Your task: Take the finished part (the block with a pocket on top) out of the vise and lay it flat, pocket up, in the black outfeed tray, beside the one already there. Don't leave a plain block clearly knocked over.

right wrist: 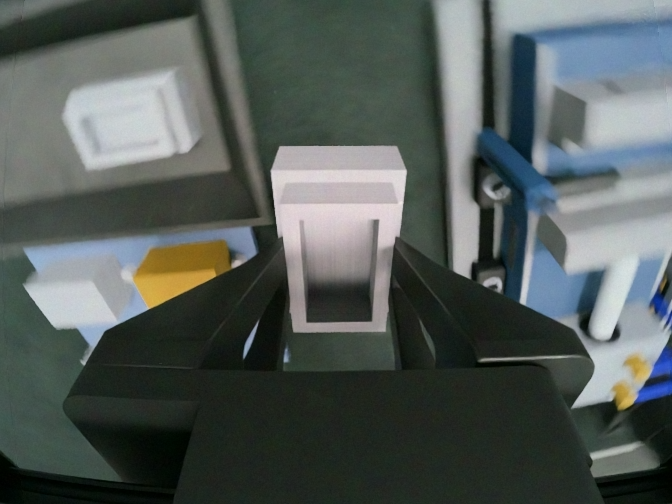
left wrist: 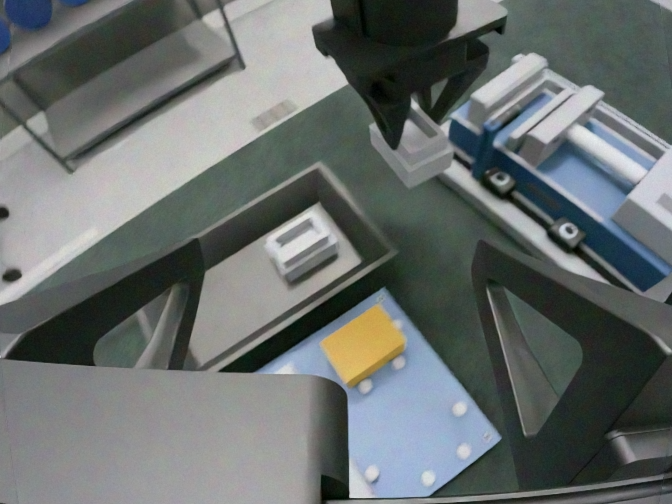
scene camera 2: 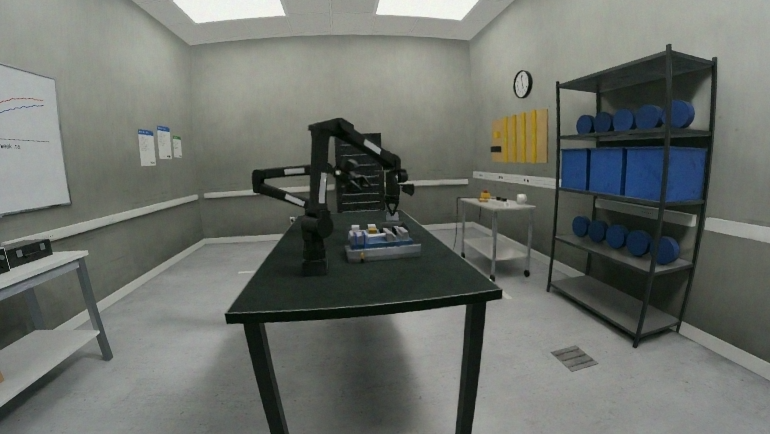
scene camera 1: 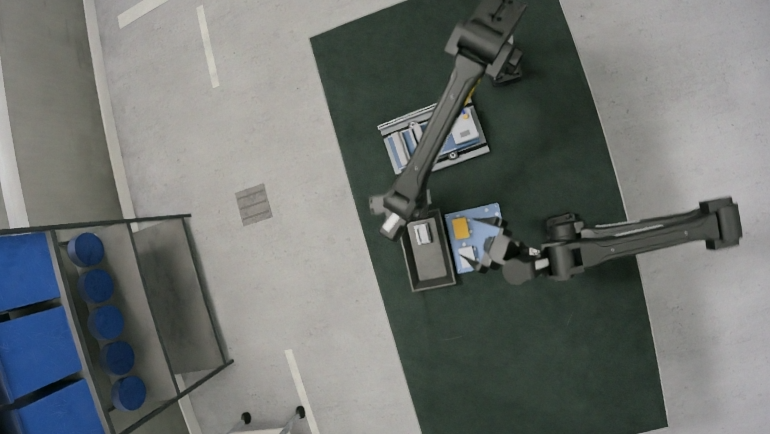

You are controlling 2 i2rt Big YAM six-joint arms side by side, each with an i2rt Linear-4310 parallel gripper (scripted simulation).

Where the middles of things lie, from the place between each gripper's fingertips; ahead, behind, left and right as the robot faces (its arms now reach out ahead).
Right now the plain white block [right wrist: 79, 285] is 7 cm behind my right hand, 21 cm to the left of it and 11 cm below it. From my right hand the other things lie so: blue stop bracket [right wrist: 492, 146] 2 cm behind, 9 cm to the right, 8 cm below; yellow block [right wrist: 165, 270] 8 cm behind, 12 cm to the left, 11 cm below.
Right now the yellow block is 23 cm below my left hand, 2 cm to the right of it and 2 cm ahead of it. The rest, counted from my left hand: blue stop bracket (23 cm to the right, 19 cm below, 8 cm ahead); plain white block (23 cm below, 7 cm to the left, 3 cm ahead).
